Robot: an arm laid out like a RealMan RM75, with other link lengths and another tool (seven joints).
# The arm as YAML. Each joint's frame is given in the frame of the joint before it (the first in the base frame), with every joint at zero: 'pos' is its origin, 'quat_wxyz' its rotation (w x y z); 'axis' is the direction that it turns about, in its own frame. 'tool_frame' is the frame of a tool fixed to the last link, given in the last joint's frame.
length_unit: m
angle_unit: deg
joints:
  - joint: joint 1
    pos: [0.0, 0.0, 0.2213]
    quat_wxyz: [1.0, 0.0, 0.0, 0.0]
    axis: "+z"
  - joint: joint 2
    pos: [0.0, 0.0, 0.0]
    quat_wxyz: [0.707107, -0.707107, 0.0, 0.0]
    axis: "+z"
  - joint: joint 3
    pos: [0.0, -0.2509, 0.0]
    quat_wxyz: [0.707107, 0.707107, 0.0, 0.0]
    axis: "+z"
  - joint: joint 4
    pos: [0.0, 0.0, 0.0]
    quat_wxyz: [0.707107, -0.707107, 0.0, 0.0]
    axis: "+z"
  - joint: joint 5
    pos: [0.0, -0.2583, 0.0]
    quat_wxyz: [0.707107, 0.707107, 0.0, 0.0]
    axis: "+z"
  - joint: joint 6
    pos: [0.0, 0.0, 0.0]
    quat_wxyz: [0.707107, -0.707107, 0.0, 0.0]
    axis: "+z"
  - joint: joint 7
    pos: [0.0, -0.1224, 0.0]
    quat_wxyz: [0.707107, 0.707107, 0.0, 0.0]
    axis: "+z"
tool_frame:
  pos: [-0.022, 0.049, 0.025]
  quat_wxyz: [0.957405, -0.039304, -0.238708, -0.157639]
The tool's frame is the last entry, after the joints.
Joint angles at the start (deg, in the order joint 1, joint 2, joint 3, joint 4, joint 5, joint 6, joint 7): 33.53 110.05 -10.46 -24.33 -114.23 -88.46 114.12
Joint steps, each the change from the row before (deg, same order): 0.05 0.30 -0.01 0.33 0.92 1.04 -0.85; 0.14 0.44 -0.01 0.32 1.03 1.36 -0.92; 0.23 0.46 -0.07 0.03 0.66 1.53 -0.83; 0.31 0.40 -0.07 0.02 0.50 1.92 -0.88; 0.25 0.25 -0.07 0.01 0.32 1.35 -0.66; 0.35 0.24 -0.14 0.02 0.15 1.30 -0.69; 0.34 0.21 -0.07 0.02 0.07 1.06 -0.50; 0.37 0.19 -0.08 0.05 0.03 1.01 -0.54; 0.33 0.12 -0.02 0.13 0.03 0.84 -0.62
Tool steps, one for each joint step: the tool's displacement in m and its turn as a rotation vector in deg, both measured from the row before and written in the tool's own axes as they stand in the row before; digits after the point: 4 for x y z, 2 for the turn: 0.0019 -0.0011 0.0015 0.40 -0.97 -0.55; 0.0027 -0.0013 0.0025 0.58 -1.09 -0.62; 0.0028 -0.0014 0.0032 0.67 -0.67 -0.91; 0.0028 -0.0022 0.0039 0.93 -0.51 -1.22; 0.0019 -0.0014 0.0029 0.61 -0.29 -0.93; 0.0025 -0.0008 0.0036 0.41 -0.06 -0.96; 0.0021 -0.0004 0.0033 0.33 -0.03 -0.72; 0.0022 -0.0001 0.0034 0.23 0.03 -0.73; 0.0019 0.0000 0.0028 0.13 -0.01 -0.70
